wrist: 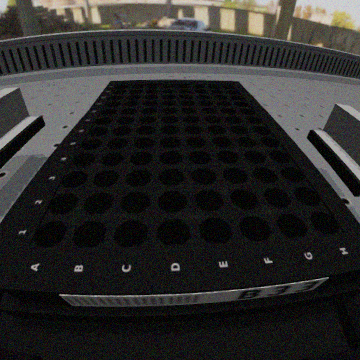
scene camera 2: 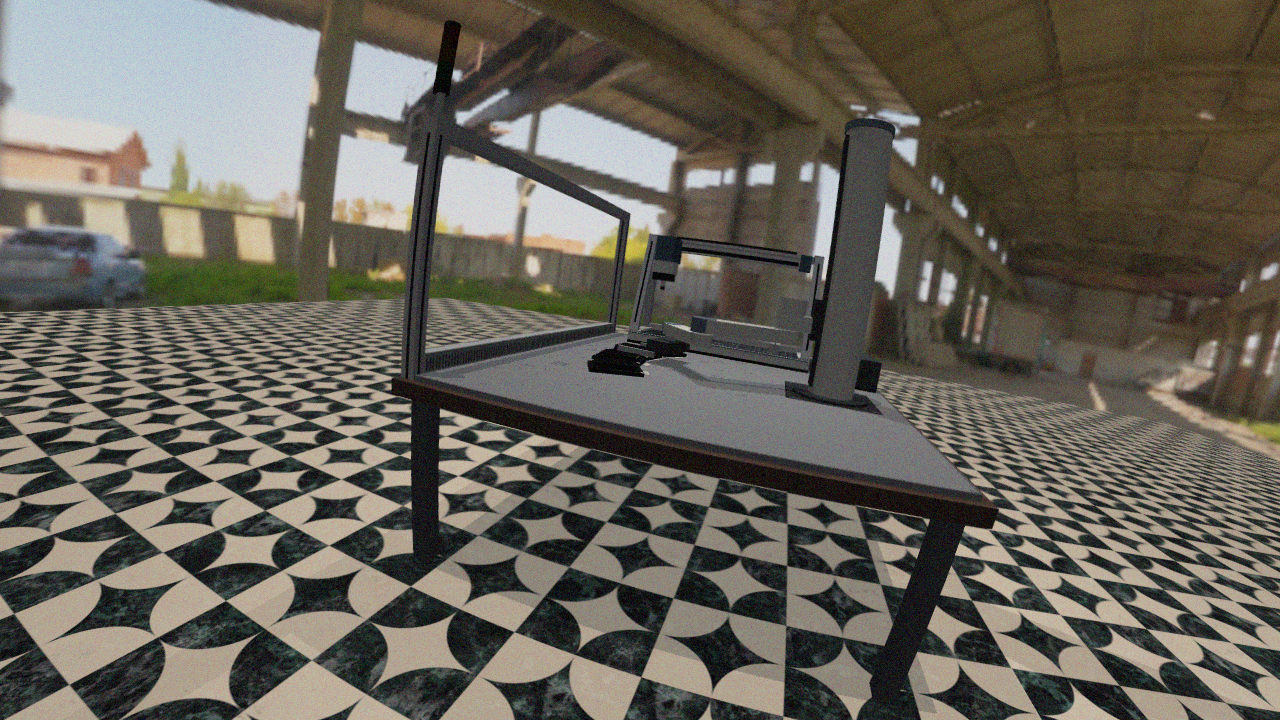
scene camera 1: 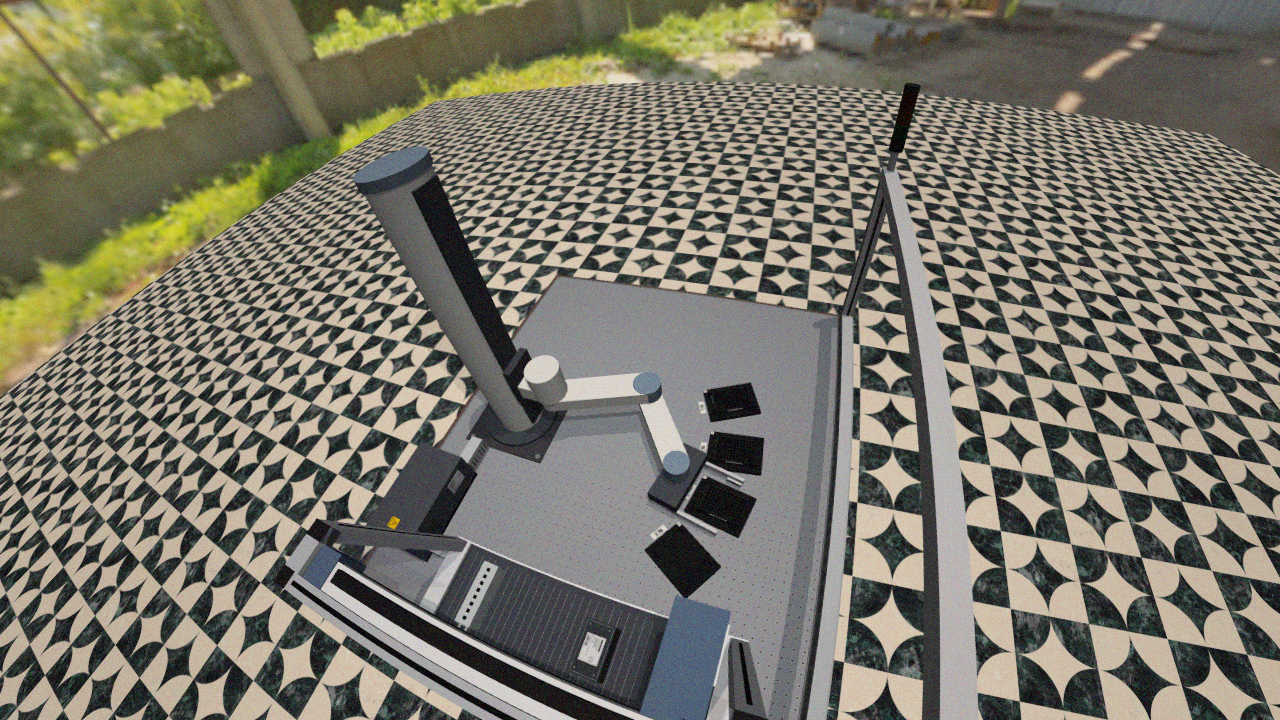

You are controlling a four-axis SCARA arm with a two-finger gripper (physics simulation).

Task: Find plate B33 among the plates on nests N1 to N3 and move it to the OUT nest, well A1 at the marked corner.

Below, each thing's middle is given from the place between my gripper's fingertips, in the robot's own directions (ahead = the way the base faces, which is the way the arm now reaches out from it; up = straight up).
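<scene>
I see the black nest [scene camera 1: 685, 562], and my gripper is 16 cm to the left of it, 9 cm past it and 2 cm above it.
</scene>
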